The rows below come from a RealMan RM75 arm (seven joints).
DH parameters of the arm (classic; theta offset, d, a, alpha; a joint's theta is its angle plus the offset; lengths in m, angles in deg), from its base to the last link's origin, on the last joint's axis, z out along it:
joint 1: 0 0.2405 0 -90
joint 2: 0 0 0 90
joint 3: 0 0.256 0 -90
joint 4: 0 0 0 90
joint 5: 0 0.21 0 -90
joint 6: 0 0 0 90
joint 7: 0 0.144 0 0
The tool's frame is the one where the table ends.
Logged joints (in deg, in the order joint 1, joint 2, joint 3, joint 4, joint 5, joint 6, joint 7), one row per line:
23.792 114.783 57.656 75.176 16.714 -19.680 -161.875
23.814 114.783 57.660 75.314 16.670 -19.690 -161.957
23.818 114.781 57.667 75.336 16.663 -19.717 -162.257
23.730 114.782 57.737 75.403 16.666 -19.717 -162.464
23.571 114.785 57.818 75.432 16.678 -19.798 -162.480
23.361 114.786 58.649 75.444 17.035 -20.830 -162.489
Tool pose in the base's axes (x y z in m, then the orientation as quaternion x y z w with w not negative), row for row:
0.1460 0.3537 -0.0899 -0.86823 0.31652 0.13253 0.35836
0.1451 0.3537 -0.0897 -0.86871 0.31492 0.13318 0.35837
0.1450 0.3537 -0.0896 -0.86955 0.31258 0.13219 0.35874
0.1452 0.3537 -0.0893 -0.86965 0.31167 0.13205 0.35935
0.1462 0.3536 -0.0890 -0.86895 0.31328 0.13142 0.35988
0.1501 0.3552 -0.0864 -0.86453 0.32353 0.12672 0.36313
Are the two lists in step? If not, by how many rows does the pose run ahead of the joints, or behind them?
They are in step.
